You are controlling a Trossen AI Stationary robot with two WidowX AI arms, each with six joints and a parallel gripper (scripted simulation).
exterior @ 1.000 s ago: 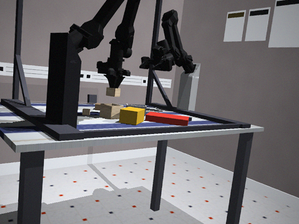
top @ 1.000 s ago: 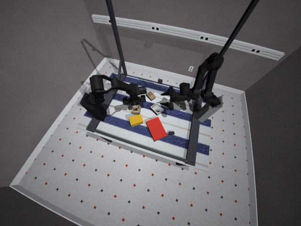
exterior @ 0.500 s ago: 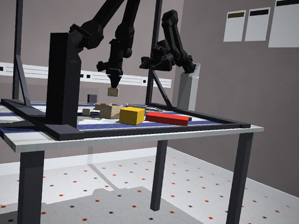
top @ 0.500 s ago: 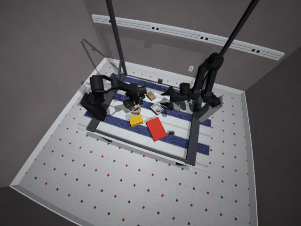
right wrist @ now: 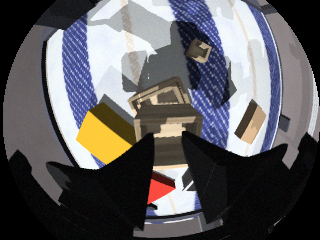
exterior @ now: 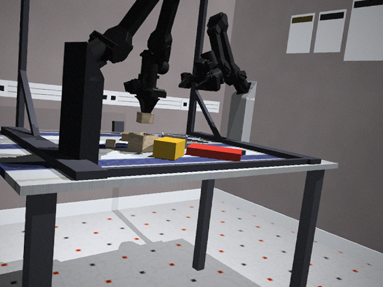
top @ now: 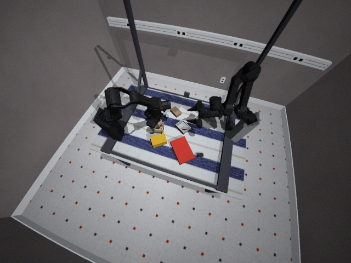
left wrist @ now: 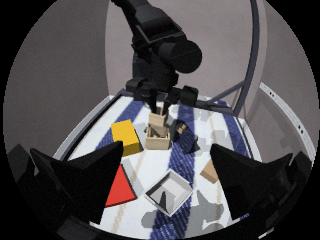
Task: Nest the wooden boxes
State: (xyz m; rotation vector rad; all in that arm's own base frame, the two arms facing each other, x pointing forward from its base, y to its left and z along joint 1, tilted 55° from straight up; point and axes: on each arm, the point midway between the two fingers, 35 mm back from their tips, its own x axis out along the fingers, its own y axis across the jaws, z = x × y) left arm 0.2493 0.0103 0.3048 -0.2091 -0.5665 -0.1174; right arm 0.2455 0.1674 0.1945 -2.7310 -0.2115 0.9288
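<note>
Now: the medium wooden box 140 mm below my right hand. From my right hand the other things lie so: white box 200 mm to the left, 130 mm below, 10 mm behind; tiny wooden box 150 mm below, 100 mm behind, 60 mm to the right; brown block 170 mm behind, 140 mm to the left, 140 mm below.
</note>
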